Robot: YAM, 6 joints.
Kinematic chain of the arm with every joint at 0, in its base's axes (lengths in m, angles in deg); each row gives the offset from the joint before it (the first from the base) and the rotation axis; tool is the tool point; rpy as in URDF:
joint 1: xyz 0 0 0.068 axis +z
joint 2: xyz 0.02 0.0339 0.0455 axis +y
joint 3: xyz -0.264 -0.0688 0 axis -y
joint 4: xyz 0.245 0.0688 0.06 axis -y
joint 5: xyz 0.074 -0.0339 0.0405 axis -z
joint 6: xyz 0.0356 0 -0.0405 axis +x
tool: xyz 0 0 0 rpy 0 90 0
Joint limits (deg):
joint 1: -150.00..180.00
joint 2: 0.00..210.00
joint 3: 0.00..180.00
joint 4: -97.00..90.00
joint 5: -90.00..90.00
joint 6: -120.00..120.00
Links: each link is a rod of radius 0.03 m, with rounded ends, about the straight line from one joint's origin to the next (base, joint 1, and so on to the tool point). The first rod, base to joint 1, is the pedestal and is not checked.
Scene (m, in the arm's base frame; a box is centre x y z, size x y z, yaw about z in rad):
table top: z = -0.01
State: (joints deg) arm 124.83 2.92 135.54 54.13 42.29 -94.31
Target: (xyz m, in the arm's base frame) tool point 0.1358 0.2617 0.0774
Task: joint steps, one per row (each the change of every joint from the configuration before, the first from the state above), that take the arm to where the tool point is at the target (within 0.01 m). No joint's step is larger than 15 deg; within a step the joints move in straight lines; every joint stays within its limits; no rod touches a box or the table.
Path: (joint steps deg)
1: -8.23 14.77 -14.42 -4.48 -0.01 0.00
2: -8.23 14.77 -14.42 -4.49 -0.02 0.00
3: -8.23 14.77 -14.42 -4.48 -0.01 0.00
4: -8.23 14.76 -14.42 -4.48 -0.01 0.00
5: -8.23 14.77 -14.43 -4.49 -0.02 0.00
6: -8.22 14.77 -14.42 -4.48 -0.01 0.00
7: -8.23 14.77 -14.42 -4.48 -0.01 0.00

